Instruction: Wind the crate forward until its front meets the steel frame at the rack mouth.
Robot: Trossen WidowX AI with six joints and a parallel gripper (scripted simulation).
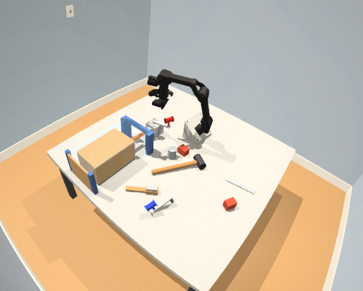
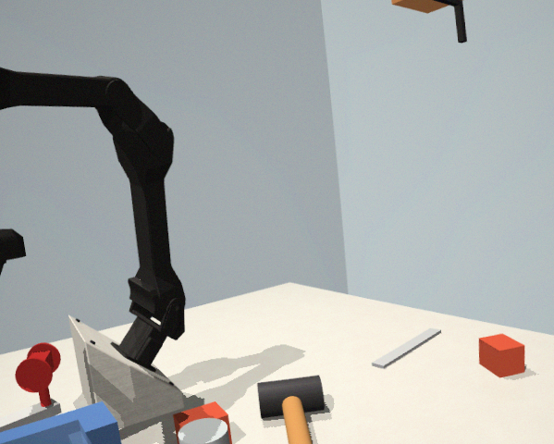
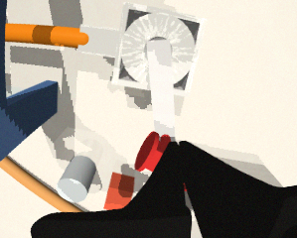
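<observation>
My gripper tip is now 8 cm above the red knob, 5 cm to the right of it and 1 cm past it. Round my gripper tip: grey crank bar 11 cm below, 2 cm to the left; grey winch 18 cm below, 5 cm to the right, 1 cm behind; blue frame 17 cm ahead, 11 cm below, 6 cm to the right.
</observation>
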